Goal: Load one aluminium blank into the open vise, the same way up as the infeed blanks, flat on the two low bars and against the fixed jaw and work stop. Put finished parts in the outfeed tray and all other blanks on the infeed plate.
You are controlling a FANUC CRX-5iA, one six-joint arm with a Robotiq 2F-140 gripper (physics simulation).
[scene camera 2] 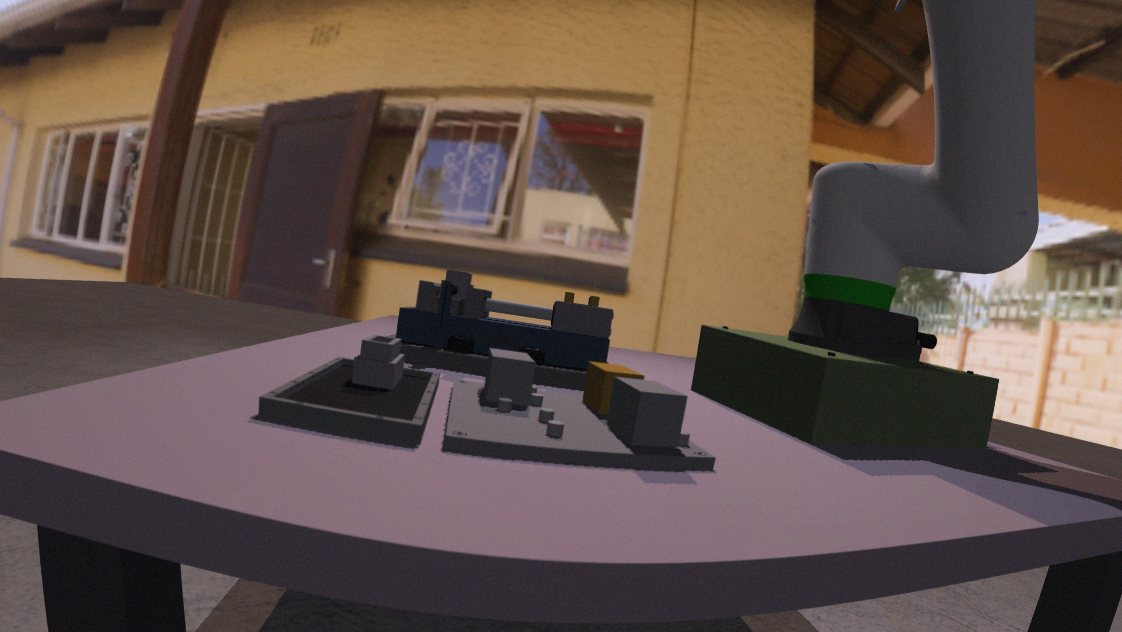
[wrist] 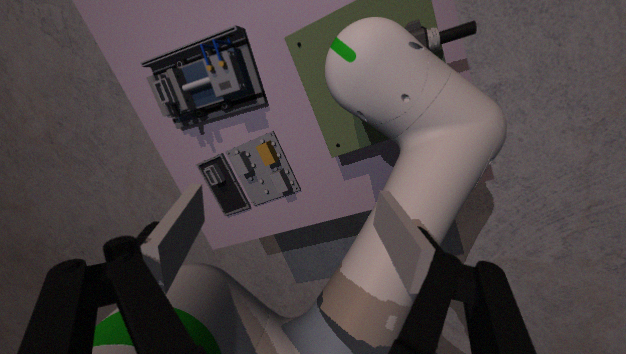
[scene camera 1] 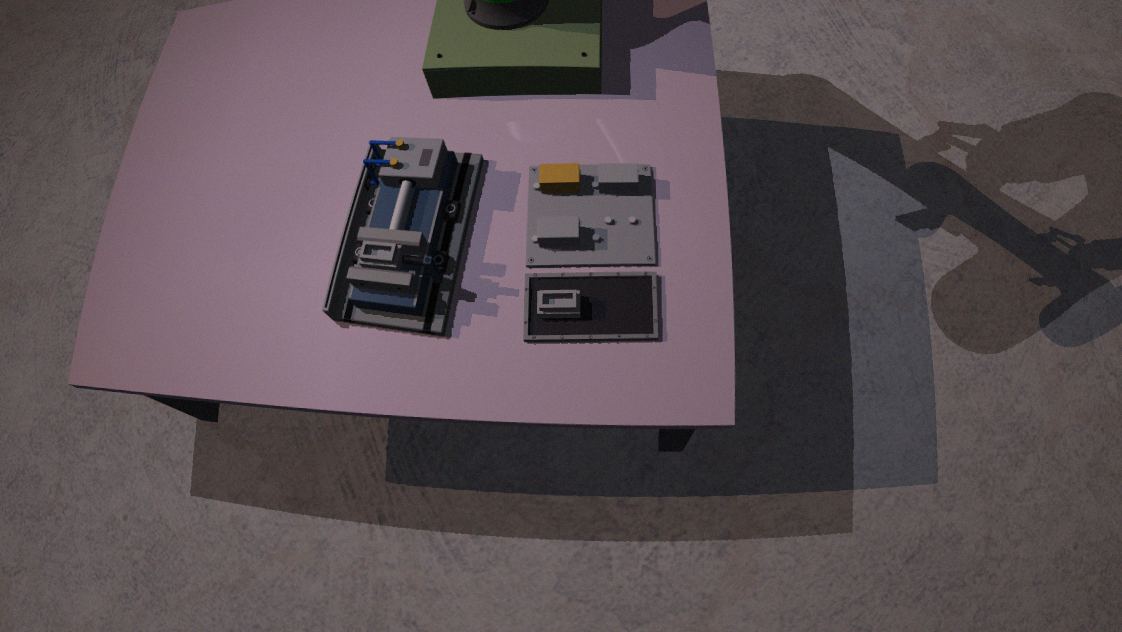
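Where they show: gripper, fingertip midpoint: (wrist: 292, 205); arm's base at its link origin: (scene camera 2: 839, 348) (scene camera 1: 506, 0).
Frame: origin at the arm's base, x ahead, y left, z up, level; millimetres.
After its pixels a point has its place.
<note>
My gripper (wrist: 292, 205) @(x 70, y 93, z 466 mm) is open and empty, high above the table. The vise (scene camera 1: 427, 208) @(x 414, y -43, z -31 mm) (scene camera 2: 502, 337) @(x 438, y -24, z -48 mm) (wrist: 225, 85) @(x 344, y -54, z 5 mm) stands on the table. A grey part with a pocket in its top (scene camera 1: 380, 252) @(x 508, y -84, z 10 mm) (wrist: 162, 92) @(x 518, y -84, z 11 mm) sits between the vise jaws; I cannot tell whether both touch it. It hides the low bars. The infeed plate (scene camera 1: 612, 255) @(x 437, y 235, z -83 mm) (scene camera 2: 518, 443) @(x 400, y 292, z -83 mm) (wrist: 257, 192) @(x 412, y 258, z -83 mm) holds one grey blank (scene camera 1: 617, 174) @(x 319, y 229, z -47 mm) (scene camera 2: 648, 412) @(x 320, y 261, z -60 mm), another grey blank (scene camera 1: 558, 229) @(x 421, y 156, z -47 mm) (scene camera 2: 510, 376) @(x 414, y 184, z -61 mm) and a yellow-orange block (scene camera 1: 559, 176) @(x 333, y 143, z -47 mm) (scene camera 2: 608, 384) @(x 335, y 173, z -58 mm) (wrist: 266, 154) @(x 324, y 142, z -47 mm). The outfeed tray (scene camera 1: 590, 338) @(x 568, y 222, z -80 mm) (scene camera 2: 337, 423) @(x 505, y 309, z -86 mm) holds a pocketed part (scene camera 1: 559, 303) @(x 527, y 172, z -64 mm) (scene camera 2: 378, 365) @(x 517, y 199, z -67 mm) (wrist: 213, 175) @(x 514, y 168, z -50 mm) at one end.
The arm's green base block (scene camera 1: 510, 47) @(x 113, y 30, z -3 mm) (scene camera 2: 902, 408) @(x 21, y 168, z -51 mm) stands behind the vise and plate. Small pegs stick up from the infeed plate. Blue fittings (scene camera 1: 383, 142) @(x 329, y -127, z 18 mm) rise at the vise's rear end. The arm's own links fill much of the wrist view's right side.
</note>
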